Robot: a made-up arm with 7 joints.
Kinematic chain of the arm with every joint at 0, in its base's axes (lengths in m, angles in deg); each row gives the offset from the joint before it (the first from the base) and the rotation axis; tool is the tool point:
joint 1: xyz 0 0.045 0 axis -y
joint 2: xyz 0 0.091 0 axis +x
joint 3: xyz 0 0 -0.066 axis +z
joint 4: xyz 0 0 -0.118 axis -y
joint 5: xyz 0 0 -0.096 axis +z
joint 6: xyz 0 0 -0.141 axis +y
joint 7: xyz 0 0 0 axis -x
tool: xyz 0 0 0
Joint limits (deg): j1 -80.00..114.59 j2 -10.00..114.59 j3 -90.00..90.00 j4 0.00..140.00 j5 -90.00..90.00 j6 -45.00..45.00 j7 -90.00..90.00
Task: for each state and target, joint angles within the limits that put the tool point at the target. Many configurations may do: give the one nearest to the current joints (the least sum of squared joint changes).
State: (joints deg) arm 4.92 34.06 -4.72 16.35 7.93 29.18 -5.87
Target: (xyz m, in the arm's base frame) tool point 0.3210 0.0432 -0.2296
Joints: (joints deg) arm 36.81 -8.98 -15.43 31.52 7.93 29.18 -5.87
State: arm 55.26 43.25 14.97 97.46 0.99 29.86 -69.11
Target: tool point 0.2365 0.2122 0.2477
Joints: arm 96.57 18.44 -2.88 67.72 0.99 29.86 -69.11
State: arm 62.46 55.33 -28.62 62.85 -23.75 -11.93 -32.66
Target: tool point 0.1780 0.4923 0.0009
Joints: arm 47.76 82.46 -34.68 38.13 -23.75 -11.93 -32.66
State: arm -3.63 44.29 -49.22 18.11 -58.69 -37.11 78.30
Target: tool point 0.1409 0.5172 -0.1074
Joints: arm 46.46 67.66 -43.13 6.38 -58.69 -37.11 78.30
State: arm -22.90 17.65 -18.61 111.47 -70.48 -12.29 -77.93
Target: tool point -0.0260 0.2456 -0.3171
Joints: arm -49.84 34.34 -9.09 74.56 -70.48 -12.29 -77.93
